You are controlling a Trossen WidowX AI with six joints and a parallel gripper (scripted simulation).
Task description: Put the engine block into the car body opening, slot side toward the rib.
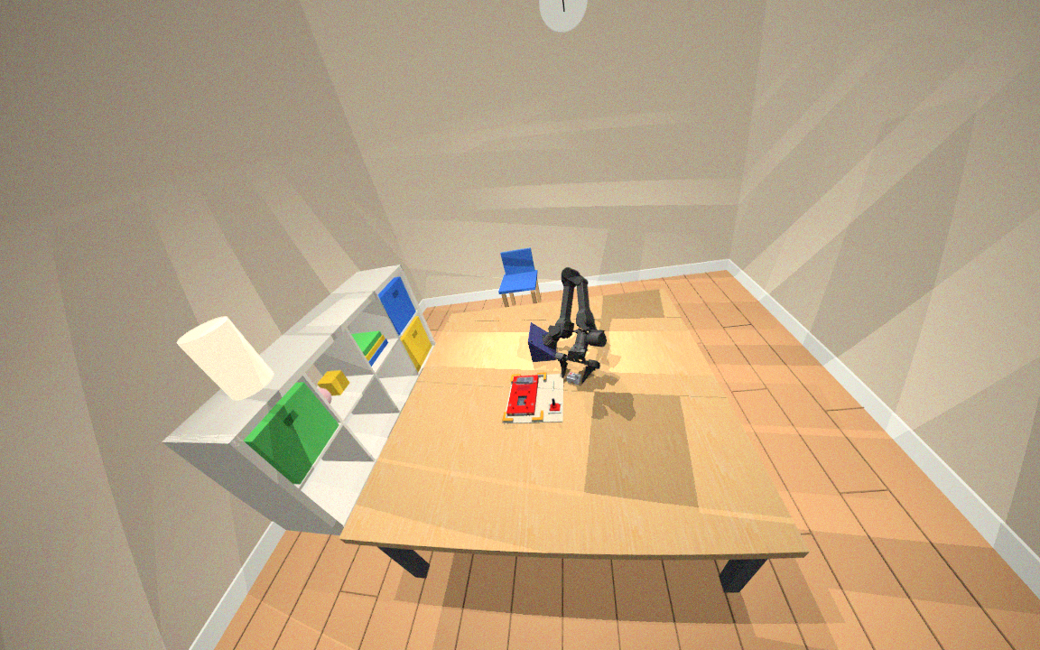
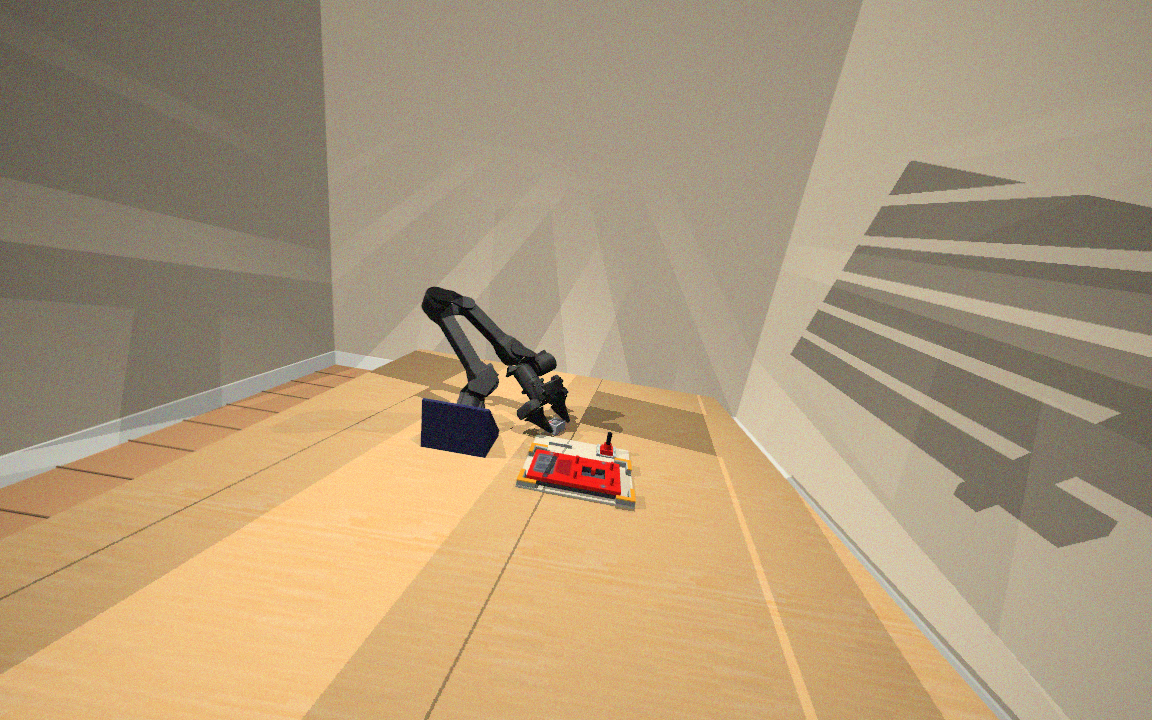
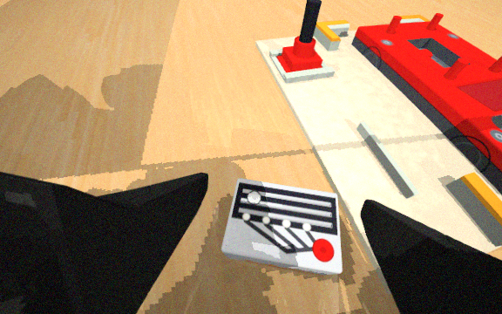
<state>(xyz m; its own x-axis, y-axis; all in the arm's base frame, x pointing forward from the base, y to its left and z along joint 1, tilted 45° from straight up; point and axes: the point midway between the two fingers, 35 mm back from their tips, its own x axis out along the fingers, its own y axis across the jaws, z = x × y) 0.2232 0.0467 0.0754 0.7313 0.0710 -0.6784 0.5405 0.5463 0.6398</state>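
My gripper tip is now 1 cm past the grey engine block, 1 cm to the right of it and 1 cm above it.
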